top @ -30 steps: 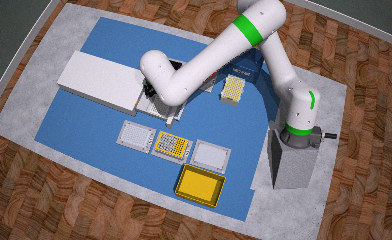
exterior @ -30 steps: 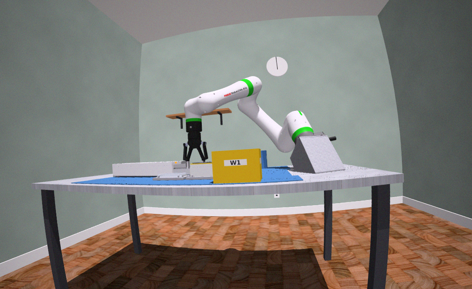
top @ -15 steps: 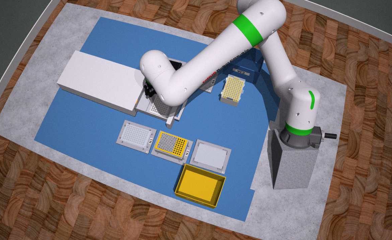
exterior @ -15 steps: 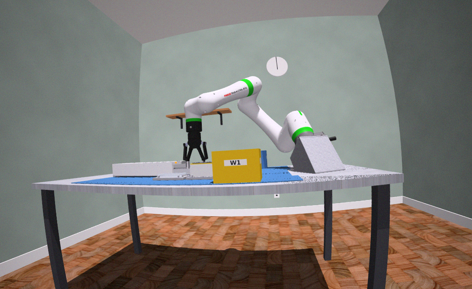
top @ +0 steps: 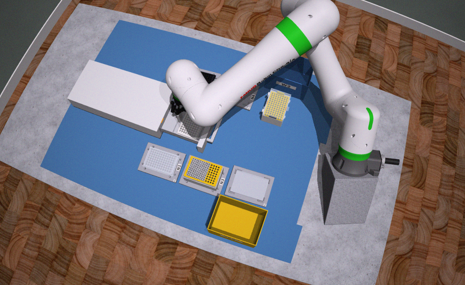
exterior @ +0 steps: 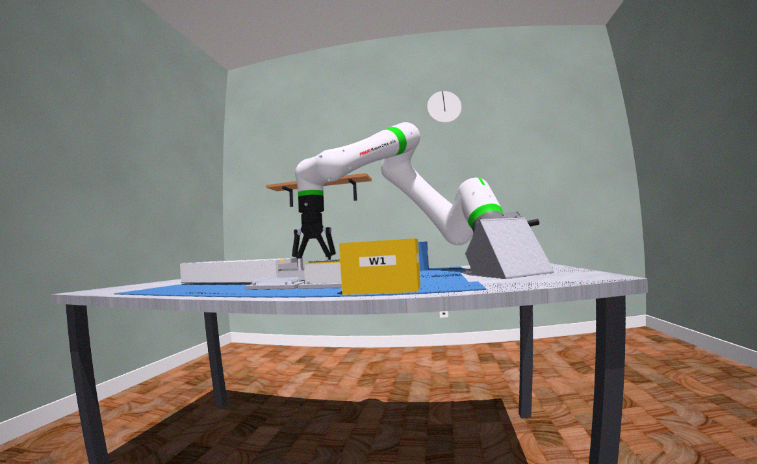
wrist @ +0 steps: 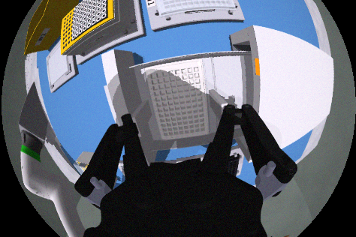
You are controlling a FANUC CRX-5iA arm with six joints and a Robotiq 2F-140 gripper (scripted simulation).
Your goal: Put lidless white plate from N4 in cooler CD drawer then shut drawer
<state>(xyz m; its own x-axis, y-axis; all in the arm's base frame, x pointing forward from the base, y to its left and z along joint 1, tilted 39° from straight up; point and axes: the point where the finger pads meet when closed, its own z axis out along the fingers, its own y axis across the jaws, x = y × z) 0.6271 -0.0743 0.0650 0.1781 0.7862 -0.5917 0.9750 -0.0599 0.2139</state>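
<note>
Right now my hand is 2 cm above the white plate. Round my hand: black plate 20 cm to the right, 2 cm below, 2 cm ahead; clear plate 18 cm to the left, 9 cm ahead, 2 cm below; yellow tip rack 19 cm to the left, 9 cm behind, 2 cm above.
</note>
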